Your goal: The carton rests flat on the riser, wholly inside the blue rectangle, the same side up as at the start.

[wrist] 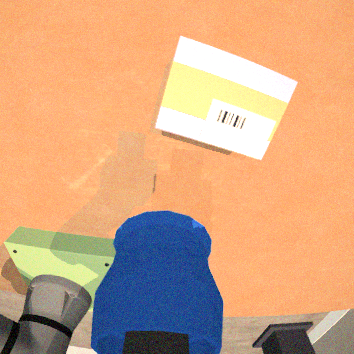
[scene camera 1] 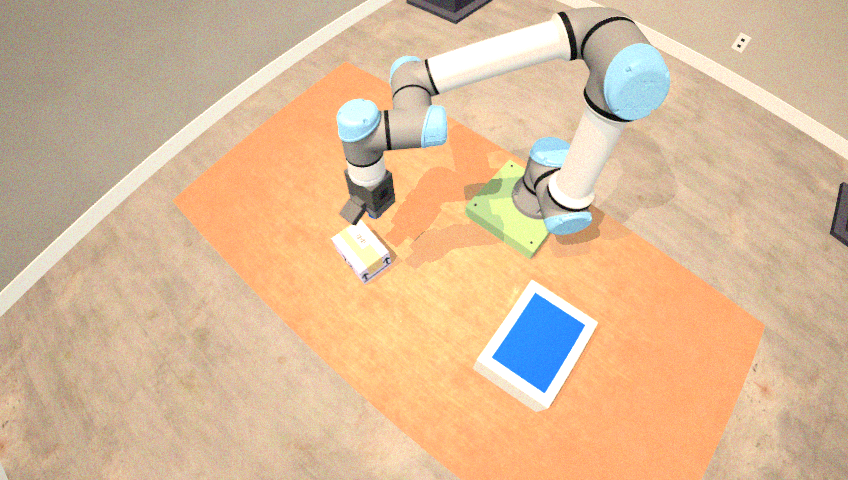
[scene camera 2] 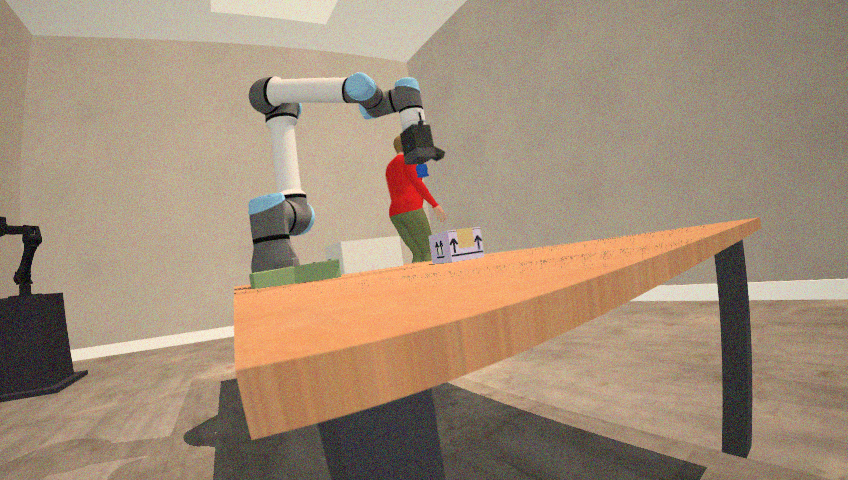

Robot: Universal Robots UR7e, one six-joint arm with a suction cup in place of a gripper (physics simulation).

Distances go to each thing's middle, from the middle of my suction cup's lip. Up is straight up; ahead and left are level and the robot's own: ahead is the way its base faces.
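Scene:
Here is the carton (scene camera 1: pixel 367 257), and my suction cup is 4 cm short of it, 5 cm to the left of it and 23 cm above it. I can see the riser (scene camera 1: pixel 530 356) too; counted from my suction cup, it is 5 cm behind, 47 cm to the left and 21 cm below.

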